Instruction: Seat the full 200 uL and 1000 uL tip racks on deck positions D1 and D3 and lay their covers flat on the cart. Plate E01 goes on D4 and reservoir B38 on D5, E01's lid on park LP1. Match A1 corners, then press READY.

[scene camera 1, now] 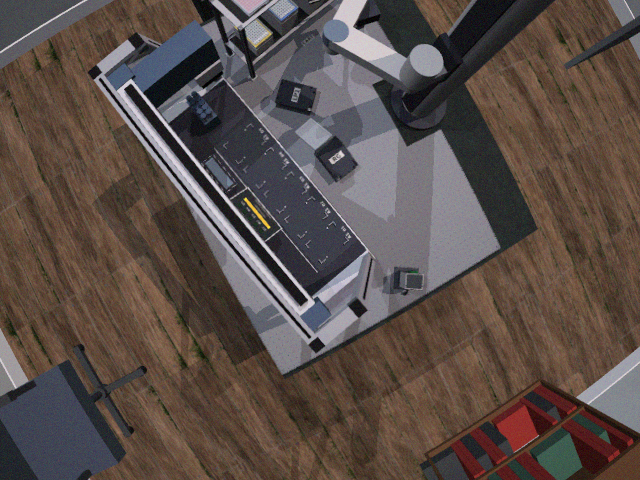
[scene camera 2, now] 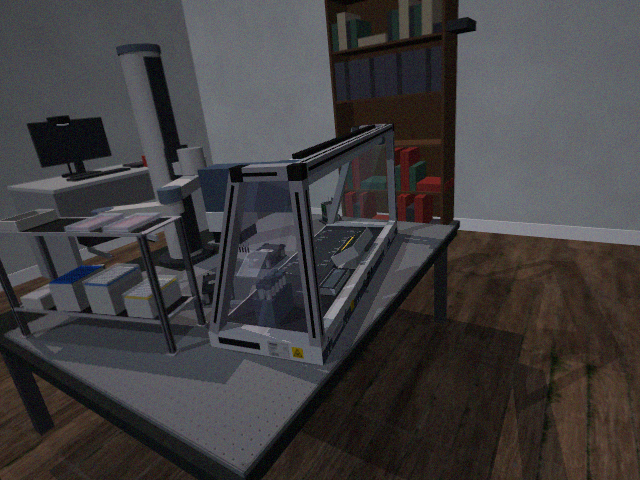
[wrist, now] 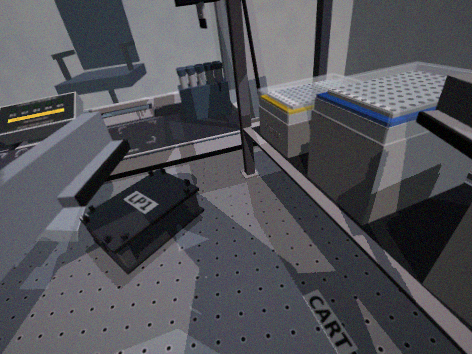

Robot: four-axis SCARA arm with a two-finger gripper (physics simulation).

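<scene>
My gripper (wrist: 266,113) is open and empty. Its fingers stand at the left and right of the wrist view. On the cart's (wrist: 242,75) (scene camera 2: 157,294) lower shelf, a yellow-banded tip rack (scene camera 1: 257,33) (scene camera 2: 149,298) (wrist: 285,122) and a blue-banded one (scene camera 1: 282,11) (scene camera 2: 111,290) (wrist: 355,145) stand upright under clear covers. A solid-blue-topped rack (scene camera 2: 75,290) stands beside them. Two pinkish plates (scene camera 2: 95,222) (scene camera 2: 131,222) lie on the upper shelf; their names are unreadable. Park LP1 (scene camera 1: 295,95) (wrist: 140,202) shows no lid. The deck (scene camera 1: 248,155) positions hold no labware.
A dark block (scene camera 1: 336,157) stands near LP1. A clear-sided frame (scene camera 1: 217,201) (scene camera 2: 302,232) encloses the deck. A tube rack (scene camera 1: 204,111) (scene camera 2: 276,299) (wrist: 202,95) stands at its cart end. A small device (scene camera 1: 410,280) with a green part stands past the far end. A pale tray (scene camera 2: 29,220) is on the upper shelf.
</scene>
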